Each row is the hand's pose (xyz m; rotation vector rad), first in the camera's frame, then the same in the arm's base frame.
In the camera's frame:
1: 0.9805 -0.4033 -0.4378 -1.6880 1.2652 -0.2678
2: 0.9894 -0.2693 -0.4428 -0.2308 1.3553 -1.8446
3: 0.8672 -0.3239 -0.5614 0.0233 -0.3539 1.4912
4: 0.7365 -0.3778 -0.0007 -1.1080 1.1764 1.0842
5: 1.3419 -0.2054 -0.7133 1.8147 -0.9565 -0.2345
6: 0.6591 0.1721 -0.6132 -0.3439 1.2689 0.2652
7: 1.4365 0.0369 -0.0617 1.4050 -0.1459 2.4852
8: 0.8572 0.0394 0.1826 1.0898 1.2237 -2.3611
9: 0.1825 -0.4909 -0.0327 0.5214 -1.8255 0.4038
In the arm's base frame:
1: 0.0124 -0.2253 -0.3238 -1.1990 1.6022 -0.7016
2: 0.0935 -0.1185 -0.3158 0.3705 1.4430 -2.2394
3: -0.0172 -0.0971 -0.4546 -0.1550 -0.4767 0.9087
4: -0.2462 -0.0675 0.0755 -0.7296 1.2321 0.5552
5: 0.4626 -0.2610 -0.5279 1.5705 -1.5966 -0.4750
6: 0.0905 0.4311 -0.4915 0.0510 1.1482 -0.2285
7: 0.5653 -0.1082 0.1491 0.9874 -0.5598 2.1025
8: 0.0502 0.2146 0.3095 -1.6366 -0.9018 2.3201
9: -0.7581 0.1438 -0.0432 -0.0309 -2.0434 0.0056

